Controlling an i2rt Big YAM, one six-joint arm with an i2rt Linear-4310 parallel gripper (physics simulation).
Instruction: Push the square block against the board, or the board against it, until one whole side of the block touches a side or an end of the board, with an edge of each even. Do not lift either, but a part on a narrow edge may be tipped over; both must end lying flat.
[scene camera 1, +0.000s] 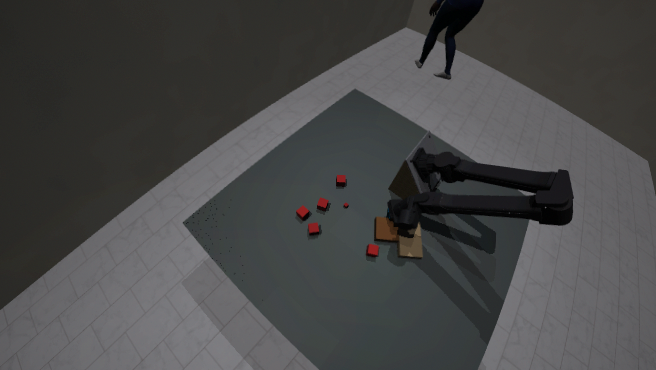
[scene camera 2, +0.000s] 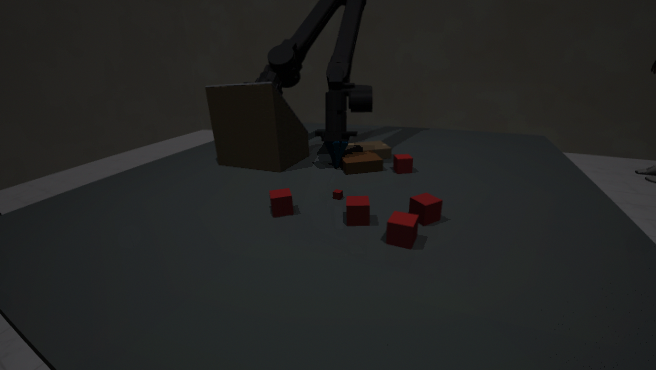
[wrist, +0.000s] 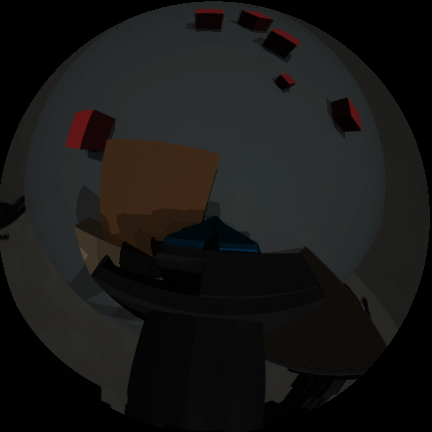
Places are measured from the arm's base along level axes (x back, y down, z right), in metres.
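Where they show: gripper, fingertip midpoint: (scene camera 1: 387, 217) (scene camera 2: 335, 167) (wrist: 214, 221); arm's base, link origin: (scene camera 1: 420, 163) (scene camera 2: 262, 101).
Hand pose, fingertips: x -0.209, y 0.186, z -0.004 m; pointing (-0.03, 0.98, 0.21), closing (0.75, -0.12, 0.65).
Things, the pixels of their top centre, and the offset from my fingertips.
- orange-brown square block, top centre: (wrist: 141, 204) (scene camera 2: 359, 156) (scene camera 1: 387, 228) dz -0.023, dx -0.063, dy -0.030 m
- pale tan board, top centre: (wrist: 121, 275) (scene camera 2: 361, 146) (scene camera 1: 410, 238) dz -0.127, dx -0.042, dy -0.030 m
- tiny red cube, top centre: (wrist: 288, 78) (scene camera 2: 337, 191) (scene camera 1: 346, 204) dz +0.187, dx -0.068, dy -0.015 m
The orange-brown square block (scene camera 1: 385, 229) (scene camera 2: 363, 164) (wrist: 160, 175) lies flat. The pale tan board (scene camera 1: 410, 248) (scene camera 2: 381, 149) (wrist: 94, 249) lies flat on the side of the block nearer the arm's elbow in scene camera 1. They look close along one side, but the arm and shadow hide part of it, so I cannot tell if they touch fully. In scene camera 1 the board reaches past the block at the lower end; its upper end is hidden. My gripper (scene camera 1: 390, 214) (scene camera 2: 337, 165) (wrist: 214, 221) is shut and empty, its blue fingertips low beside the block's edge.
A red cube (scene camera 1: 373, 250) (scene camera 2: 403, 164) (wrist: 90, 130) lies near the block and board. Several more red cubes and a tiny red cube (scene camera 1: 346, 205) (scene camera 2: 338, 194) (wrist: 285, 81) lie farther out. A tall brown box (scene camera 1: 403, 180) (scene camera 2: 245, 127) (wrist: 325, 330) stands close on the gripper's other side.
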